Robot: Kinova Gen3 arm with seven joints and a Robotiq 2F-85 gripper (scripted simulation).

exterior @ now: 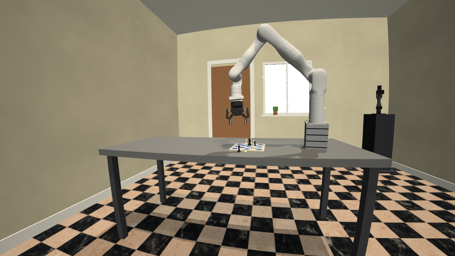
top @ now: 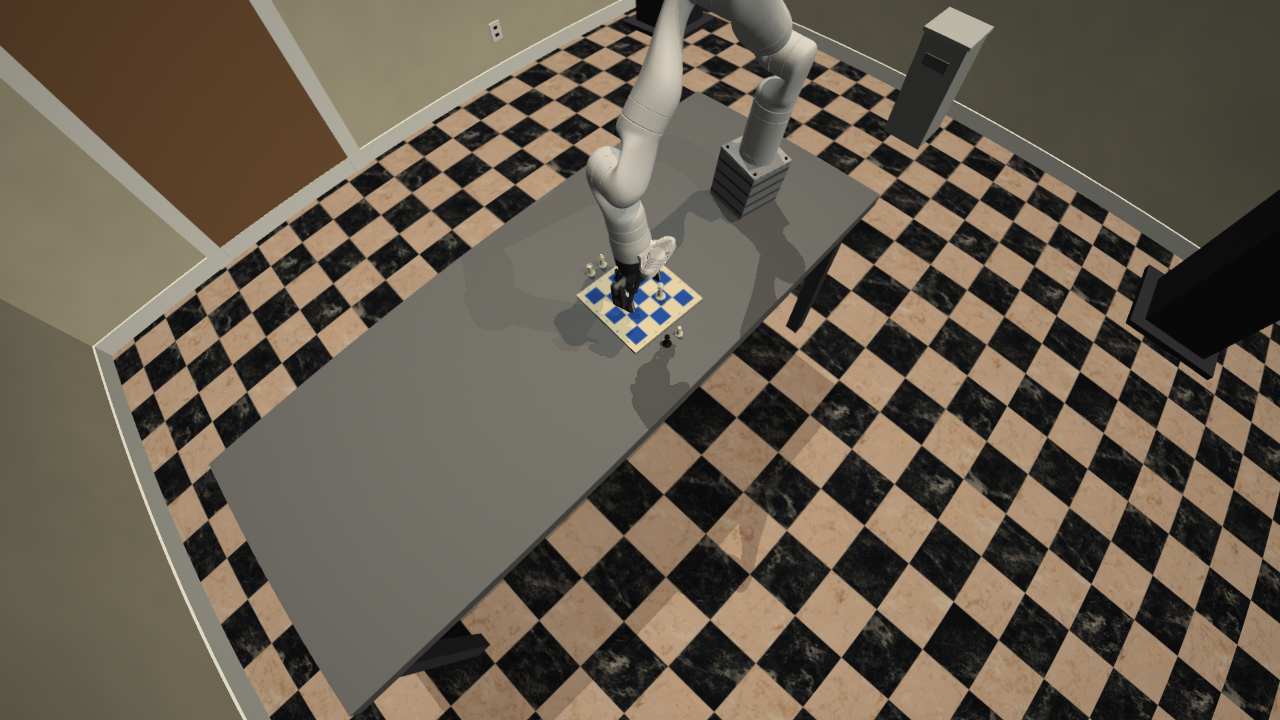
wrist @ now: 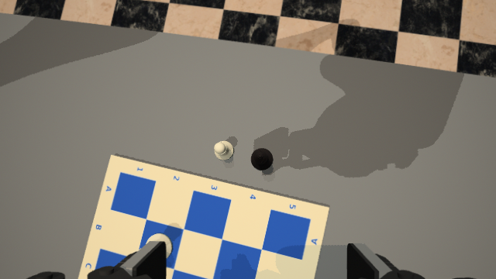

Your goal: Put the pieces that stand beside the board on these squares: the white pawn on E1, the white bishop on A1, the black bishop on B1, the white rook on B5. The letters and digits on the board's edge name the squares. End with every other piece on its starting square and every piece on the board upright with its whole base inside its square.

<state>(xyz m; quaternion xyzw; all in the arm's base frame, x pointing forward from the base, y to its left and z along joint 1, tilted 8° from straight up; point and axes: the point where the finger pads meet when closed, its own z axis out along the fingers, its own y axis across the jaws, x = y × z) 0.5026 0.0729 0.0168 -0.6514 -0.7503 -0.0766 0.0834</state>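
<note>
Now: hand 50 mm past the white pawn, 60 mm to the right of it and 150 mm above it. Also, from my hand: tall black piece: 70 mm behind, 120 mm to the right, 130 mm below; then tall white piece: 100 mm behind, 40 mm to the right, 130 mm below; then black bishop: 10 mm behind, 60 mm to the left, 140 mm below.
</note>
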